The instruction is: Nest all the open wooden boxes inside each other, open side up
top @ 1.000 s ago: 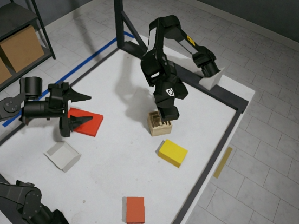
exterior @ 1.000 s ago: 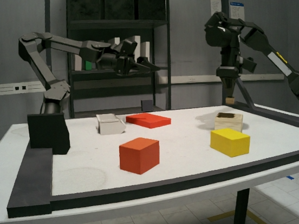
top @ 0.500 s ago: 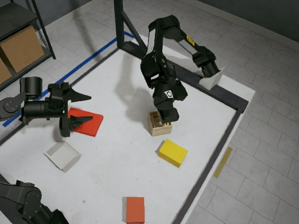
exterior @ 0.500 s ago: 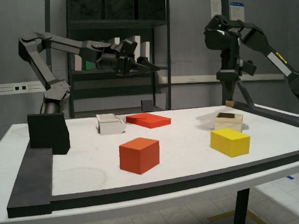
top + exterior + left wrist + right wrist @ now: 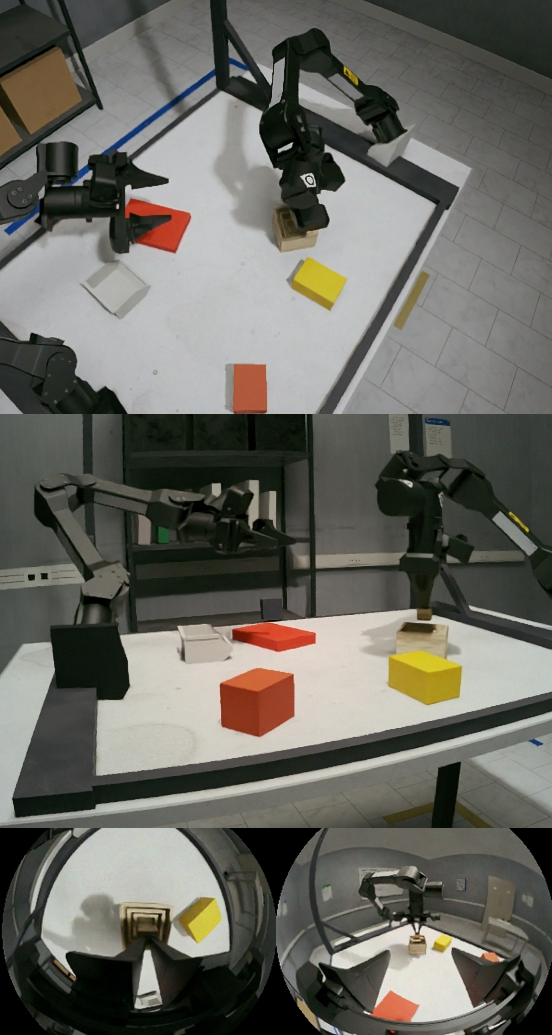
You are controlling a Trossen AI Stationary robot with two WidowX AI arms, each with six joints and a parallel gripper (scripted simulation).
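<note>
Now: left hand 11 cm above the small wooden box. From my left hand the other things lie so: medium wooden box: 11 cm below; biggest wooden box: 11 cm below; tiny wooden box: 4 cm below.
</note>
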